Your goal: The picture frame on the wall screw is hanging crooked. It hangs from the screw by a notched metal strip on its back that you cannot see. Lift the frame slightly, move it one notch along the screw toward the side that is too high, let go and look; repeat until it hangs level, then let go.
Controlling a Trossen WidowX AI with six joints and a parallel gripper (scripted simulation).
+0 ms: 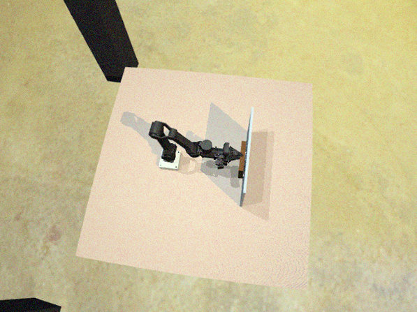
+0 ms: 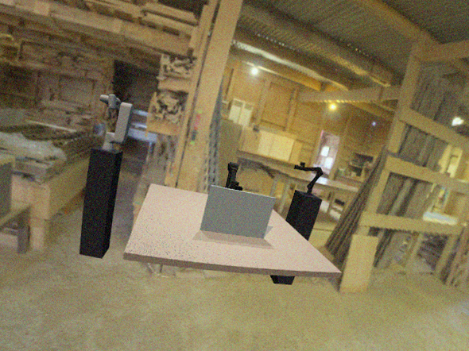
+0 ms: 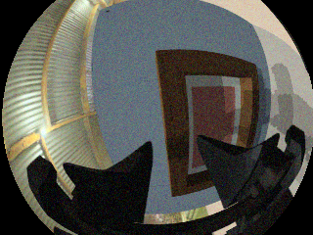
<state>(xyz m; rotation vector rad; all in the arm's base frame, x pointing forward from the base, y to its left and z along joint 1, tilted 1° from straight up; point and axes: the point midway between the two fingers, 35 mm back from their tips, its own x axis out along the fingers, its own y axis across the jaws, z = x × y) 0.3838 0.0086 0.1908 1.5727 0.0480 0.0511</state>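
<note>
Now: gripper tip 1 cm short of the picture frame and 5 cm above it. Round my gripper tip: wall panel: 2 cm ahead, 2 cm to the left, 7 cm below.
</note>
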